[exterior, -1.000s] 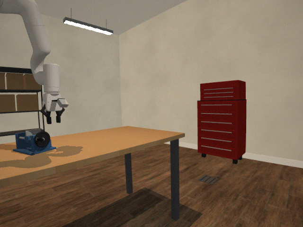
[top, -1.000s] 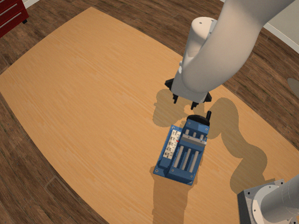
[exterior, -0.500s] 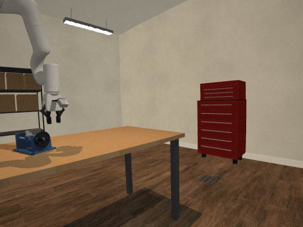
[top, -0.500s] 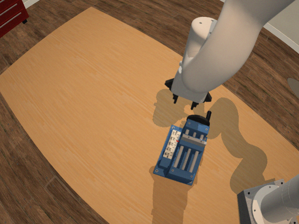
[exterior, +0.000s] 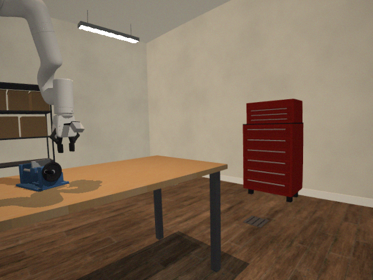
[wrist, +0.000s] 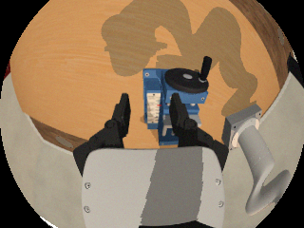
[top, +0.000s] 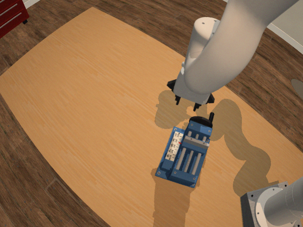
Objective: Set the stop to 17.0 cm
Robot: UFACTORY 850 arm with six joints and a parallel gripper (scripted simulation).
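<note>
The black handwheel is 90 mm below my hand, 80 mm behind it and 50 mm to the right of it. Also, from my hand: grey stop bar (100 mm behind, 80 mm below, 50 mm to the left).
</note>
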